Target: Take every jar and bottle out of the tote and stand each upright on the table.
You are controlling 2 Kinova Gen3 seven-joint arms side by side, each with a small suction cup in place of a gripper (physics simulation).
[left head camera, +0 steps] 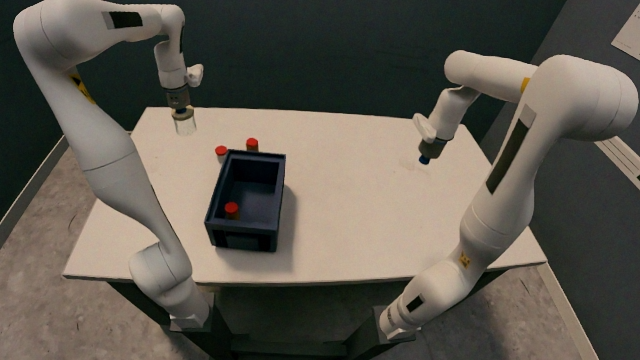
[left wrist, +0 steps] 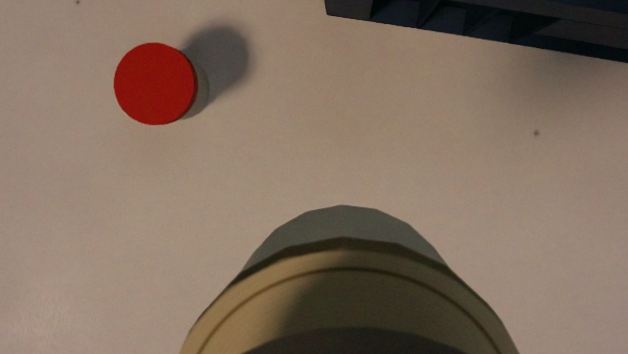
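Pixels of known places: left hand, tool point: [left head camera: 181, 113]; right hand, tool point: [left head camera: 423, 161]; left arm's base, link origin: [left head camera: 192, 311]; right arm's base, link origin: [left head camera: 394, 322].
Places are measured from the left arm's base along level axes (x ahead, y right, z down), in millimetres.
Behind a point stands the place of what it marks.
My left gripper [left head camera: 181, 111] is shut on a clear glass jar with a tan lid [left head camera: 184, 123] @(x 447, y -26, z -288 mm) [left wrist: 345, 295] @(x 478, y -10, z -312 mm), held upright at the back left. In the tote [left head camera: 245, 226] @(x 180, y 156, z -147 mm) [left wrist: 565, 45] @(x 346, y 68, z -21 mm), a red-capped brown bottle [left head camera: 231, 210] @(x 246, y 113, z -131 mm) stands near the front left corner. A red-capped white bottle [left head camera: 221, 153] @(x 567, y 45, z -54 mm) stands on the table [left head camera: 350, 200] @(x 371, y 521, z 0 mm) behind the tote's back left corner, and a red-capped brown bottle [left head camera: 252, 145] @(x 584, y 164, z -78 mm) stands behind its back wall; the tote partly hides both. A red-capped bottle [left wrist: 155, 84] @(x 586, y 41, z -56 mm) stands upright in the left wrist view. My right gripper [left head camera: 424, 160] is open and holds nothing, above the table's right part.
The dark blue tote stands left of the table's middle, its walls rising above the table top. The right arm [left head camera: 505, 200] @(x -69, y 525, z -563 mm) reaches over the table's right edge. A dark wall [left head camera: 320, 55] stands behind the table.
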